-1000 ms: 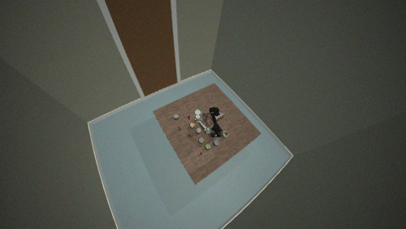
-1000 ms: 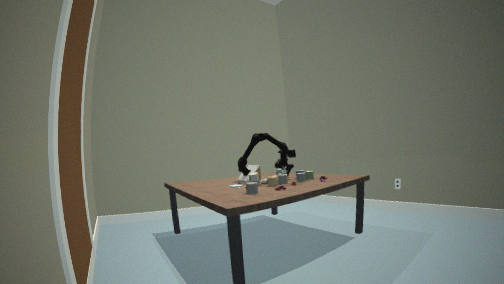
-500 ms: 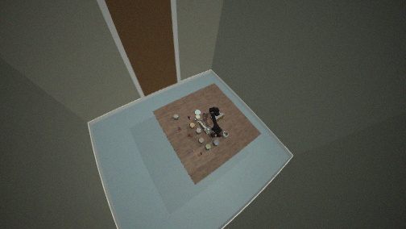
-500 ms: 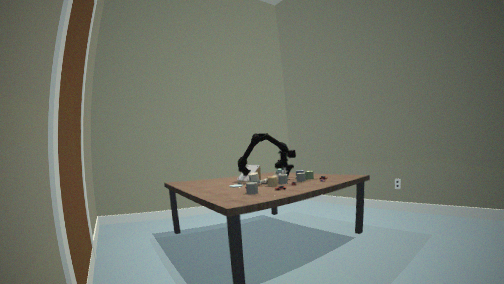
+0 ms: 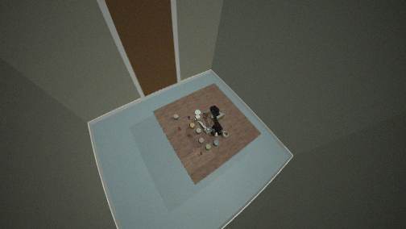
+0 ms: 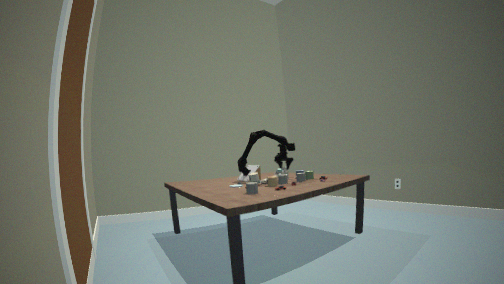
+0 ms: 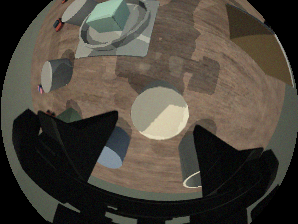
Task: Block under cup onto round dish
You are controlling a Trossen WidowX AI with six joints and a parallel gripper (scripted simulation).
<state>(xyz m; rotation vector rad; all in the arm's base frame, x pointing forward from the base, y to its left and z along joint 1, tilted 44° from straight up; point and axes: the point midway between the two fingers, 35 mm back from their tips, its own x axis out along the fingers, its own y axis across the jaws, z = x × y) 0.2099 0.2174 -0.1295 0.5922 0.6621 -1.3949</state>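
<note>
The pale green block lies 7 cm ahead of my gripper tip and 10 cm to the right of it. Round my gripper tip: round dish (2 cm ahead, 48 cm to the right, 8 cm below).
</note>
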